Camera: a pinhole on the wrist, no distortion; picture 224 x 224 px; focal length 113.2 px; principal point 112.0 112.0 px. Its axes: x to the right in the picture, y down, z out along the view. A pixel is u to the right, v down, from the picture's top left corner.
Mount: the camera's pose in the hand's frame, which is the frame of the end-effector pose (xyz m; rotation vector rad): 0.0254 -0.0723 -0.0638 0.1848 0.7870 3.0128
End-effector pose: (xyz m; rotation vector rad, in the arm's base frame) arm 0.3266 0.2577 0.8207 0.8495 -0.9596 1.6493
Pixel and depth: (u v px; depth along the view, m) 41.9 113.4 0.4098
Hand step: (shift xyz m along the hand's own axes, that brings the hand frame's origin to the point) 0.3266 0.1094 0.2658
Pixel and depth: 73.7 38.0 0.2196
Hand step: 0.1243 0.1559 0.0481
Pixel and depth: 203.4 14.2 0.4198
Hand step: -0.2638 0.4655 0.1593
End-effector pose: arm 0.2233 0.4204 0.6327 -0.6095 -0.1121 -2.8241
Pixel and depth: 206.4 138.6 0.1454
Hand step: -0.0772 -0.0252 0.0920
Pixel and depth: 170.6 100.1 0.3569
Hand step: -0.1155 0.1434 0.2469
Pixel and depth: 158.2 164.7 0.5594
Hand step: -0.1319 -0.0159 0.5726
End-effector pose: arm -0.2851 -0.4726 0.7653 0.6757 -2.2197 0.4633
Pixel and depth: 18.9 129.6 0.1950
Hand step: 0.2083 -0.0122 0.1024
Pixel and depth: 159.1 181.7 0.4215
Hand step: -0.0959 -0.0849 0.4470
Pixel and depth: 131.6 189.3 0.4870
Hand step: 0.0029 -0.1214 0.5295
